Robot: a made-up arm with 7 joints. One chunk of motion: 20 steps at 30 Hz.
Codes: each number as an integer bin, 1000 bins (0 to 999) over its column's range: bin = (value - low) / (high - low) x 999, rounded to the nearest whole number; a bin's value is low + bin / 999 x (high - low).
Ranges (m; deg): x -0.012..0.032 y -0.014..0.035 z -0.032..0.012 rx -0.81..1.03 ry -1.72..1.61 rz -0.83..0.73
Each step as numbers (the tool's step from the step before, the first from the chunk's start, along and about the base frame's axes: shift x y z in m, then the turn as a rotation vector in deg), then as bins.
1 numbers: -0.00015 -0.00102 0.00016 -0.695 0.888 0.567
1 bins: 269 265 730 62 782 895
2 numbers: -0.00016 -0.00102 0.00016 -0.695 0.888 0.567
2 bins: 269 265 730 62 782 895
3 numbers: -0.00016 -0.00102 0.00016 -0.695 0.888 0.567
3 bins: 269 265 730 62 782 895
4 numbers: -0.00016 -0.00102 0.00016 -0.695 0.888 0.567
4 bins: 269 265 730 62 782 895
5 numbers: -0.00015 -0.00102 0.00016 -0.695 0.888 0.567
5 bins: 269 265 730 62 782 895
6 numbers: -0.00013 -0.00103 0.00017 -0.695 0.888 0.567
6 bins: 270 264 730 62 782 895
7 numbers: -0.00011 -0.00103 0.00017 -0.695 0.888 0.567
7 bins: 270 264 730 62 782 895
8 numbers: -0.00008 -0.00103 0.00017 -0.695 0.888 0.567
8 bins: 271 264 730 62 782 895
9 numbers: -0.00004 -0.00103 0.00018 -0.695 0.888 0.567
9 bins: 272 264 731 62 782 895
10 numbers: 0.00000 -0.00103 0.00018 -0.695 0.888 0.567
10 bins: 272 264 731 62 782 895
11 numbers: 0.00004 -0.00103 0.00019 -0.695 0.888 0.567
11 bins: 273 264 731 62 782 895
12 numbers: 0.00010 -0.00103 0.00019 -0.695 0.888 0.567
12 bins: 275 264 731 62 782 895
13 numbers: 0.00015 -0.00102 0.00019 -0.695 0.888 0.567
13 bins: 276 265 731 62 782 895
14 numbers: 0.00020 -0.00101 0.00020 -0.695 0.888 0.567
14 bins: 277 265 731 62 782 895
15 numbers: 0.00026 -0.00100 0.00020 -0.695 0.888 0.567
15 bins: 278 265 731 62 782 895
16 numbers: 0.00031 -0.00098 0.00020 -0.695 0.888 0.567
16 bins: 279 265 731 62 782 895
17 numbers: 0.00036 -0.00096 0.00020 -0.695 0.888 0.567
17 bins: 281 266 731 62 782 895
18 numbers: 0.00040 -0.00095 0.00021 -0.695 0.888 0.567
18 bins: 282 266 731 62 782 895
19 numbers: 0.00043 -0.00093 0.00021 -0.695 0.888 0.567
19 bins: 282 266 731 62 782 895
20 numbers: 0.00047 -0.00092 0.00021 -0.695 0.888 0.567
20 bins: 283 267 731 62 782 895
